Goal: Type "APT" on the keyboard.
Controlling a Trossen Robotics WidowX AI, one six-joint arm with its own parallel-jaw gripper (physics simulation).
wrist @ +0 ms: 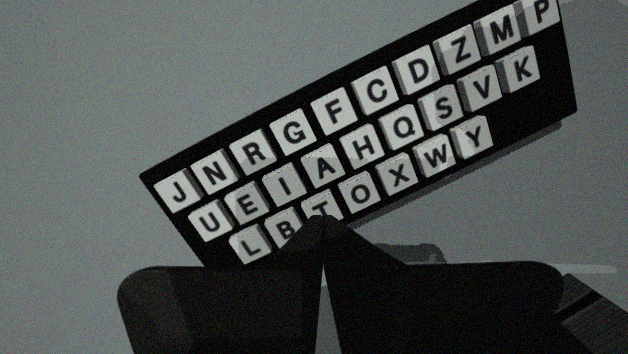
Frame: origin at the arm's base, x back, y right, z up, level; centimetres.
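Seen in the pictures: gripper, fingertip midpoint: (321,225).
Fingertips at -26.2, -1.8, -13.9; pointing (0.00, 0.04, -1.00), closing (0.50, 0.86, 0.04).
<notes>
Pixels of each thing's top centre, then the offset from my fingertips to it, as dx, dy, dz. "*": a spot on its surface instead. Level surfaces: height alone.
- black keyboard, surface spot: (550,95) * +0.6, +12.1, -1.3
- P key, top centre: (541,10) -3.2, +12.3, -0.7
- T key, top centre: (322,212) -0.2, +0.2, -0.7
- B key, top centre: (285,230) -0.3, -1.6, -0.7
- O key, top centre: (360,194) +0.0, +2.1, -0.7
- I key, top centre: (284,186) -2.1, -0.6, -0.7
- grey table surface, surface height: dz -2.4
The black keyboard (550,95) lies slanted, rising to the right, with white lettered keys in three rows. The A key (323,166) is in the middle row, between I and H. The P key (541,11) is at the right end of the top row, at the view's upper edge. The T key (320,204) is in the bottom row, between B and O. My dark gripper (321,225) is shut and empty. Its tips overlap the lower part of the T key in the view; whether they touch it cannot be told.
The B key (285,229) and the O key (360,194) flank the tips, with B partly covered by a finger. The I key (284,186) lies above B. The grey table surface (100,100) surrounds the keyboard. Shadows fall at the right, and a dark striped part shows at the lower right.
</notes>
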